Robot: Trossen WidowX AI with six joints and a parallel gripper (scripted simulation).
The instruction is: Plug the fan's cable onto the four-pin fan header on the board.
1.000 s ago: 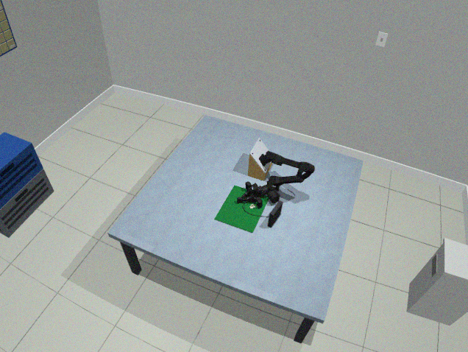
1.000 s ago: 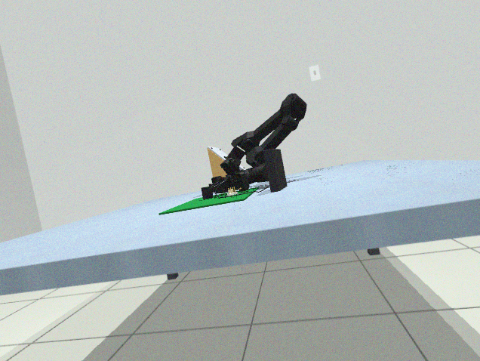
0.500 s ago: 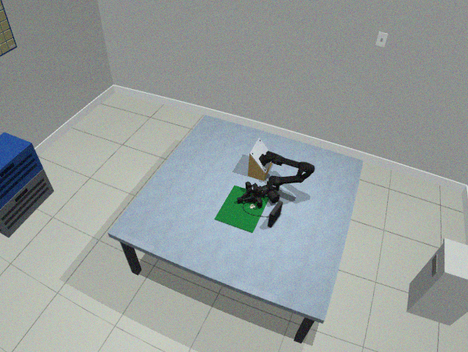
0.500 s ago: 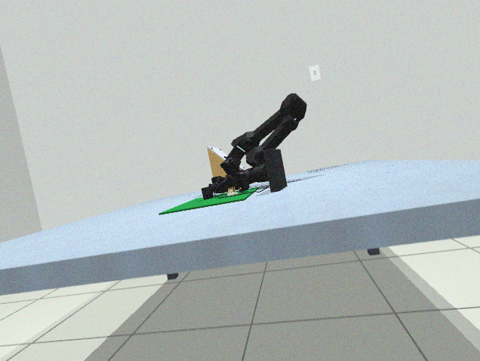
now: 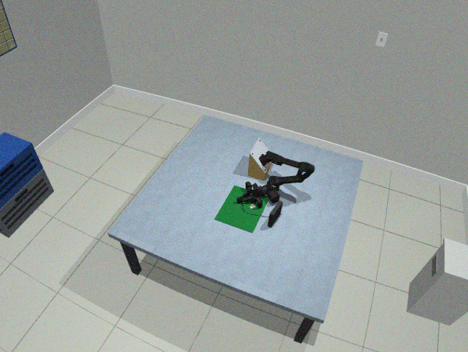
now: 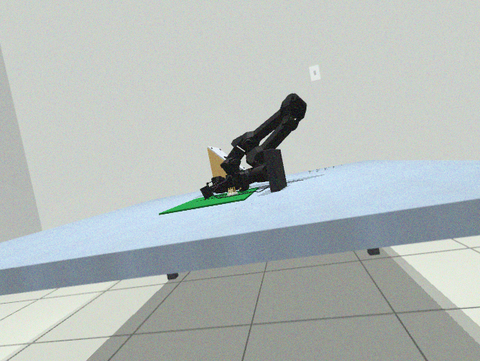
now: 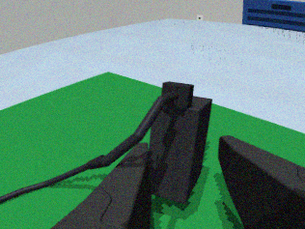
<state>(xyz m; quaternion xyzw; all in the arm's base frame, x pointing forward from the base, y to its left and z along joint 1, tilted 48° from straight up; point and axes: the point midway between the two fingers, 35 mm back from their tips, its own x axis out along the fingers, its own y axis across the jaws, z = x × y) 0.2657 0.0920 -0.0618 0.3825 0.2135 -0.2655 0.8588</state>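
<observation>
Now: the black fan plug 1 cm to the right of my gripper tip, 1 cm below it and 1 cm ahead of it. Also, from my gripper tip: black fan (23 cm to the left, 3 cm ahead, 3 cm above); then green board (5 cm below, 3 cm to the left, 3 cm ahead); then white four-pin header (8 cm to the left, 3 cm below).
</observation>
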